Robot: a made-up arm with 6 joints. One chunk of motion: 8 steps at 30 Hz.
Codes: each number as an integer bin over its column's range. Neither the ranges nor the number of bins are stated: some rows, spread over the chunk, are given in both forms.
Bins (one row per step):
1: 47 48 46 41 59 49
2: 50 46 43 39 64 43
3: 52 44 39 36 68 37
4: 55 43 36 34 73 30
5: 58 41 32 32 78 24
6: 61 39 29 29 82 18
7: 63 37 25 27 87 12
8: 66 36 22 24 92 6
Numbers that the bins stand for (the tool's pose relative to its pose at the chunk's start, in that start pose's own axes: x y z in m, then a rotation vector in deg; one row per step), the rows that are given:
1: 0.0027 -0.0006 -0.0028 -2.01 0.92 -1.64
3: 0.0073 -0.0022 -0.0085 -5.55 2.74 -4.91
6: 0.0155 -0.0042 -0.0166 -10.49 5.57 -10.09
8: 0.0200 -0.0055 -0.0222 -14.03 7.59 -13.36
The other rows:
2: 0.0055 -0.0014 -0.0053 -3.42 1.93 -3.27
4: 0.0100 -0.0026 -0.0109 -6.96 3.75 -6.82
5: 0.0127 -0.0034 -0.0141 -8.37 4.76 -8.45
7: 0.0173 -0.0051 -0.0198 -11.91 6.58 -11.73

